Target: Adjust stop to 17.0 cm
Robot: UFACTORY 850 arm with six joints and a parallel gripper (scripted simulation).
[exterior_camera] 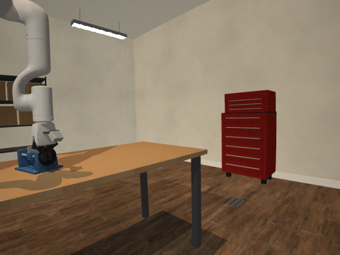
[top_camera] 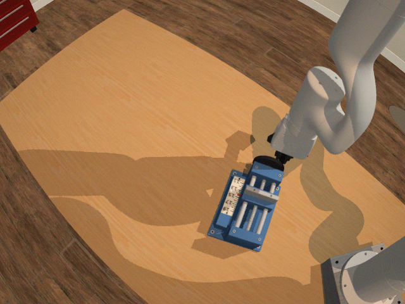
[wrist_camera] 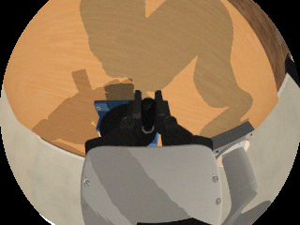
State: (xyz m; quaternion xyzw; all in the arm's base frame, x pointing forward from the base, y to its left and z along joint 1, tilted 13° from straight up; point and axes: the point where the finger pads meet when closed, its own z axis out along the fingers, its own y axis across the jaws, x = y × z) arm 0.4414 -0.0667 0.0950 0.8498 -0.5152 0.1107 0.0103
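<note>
The grey stop bar lies 20 mm behind my hand and 140 mm to the left of it. Round my hand: black handwheel: 20 mm to the left.
</note>
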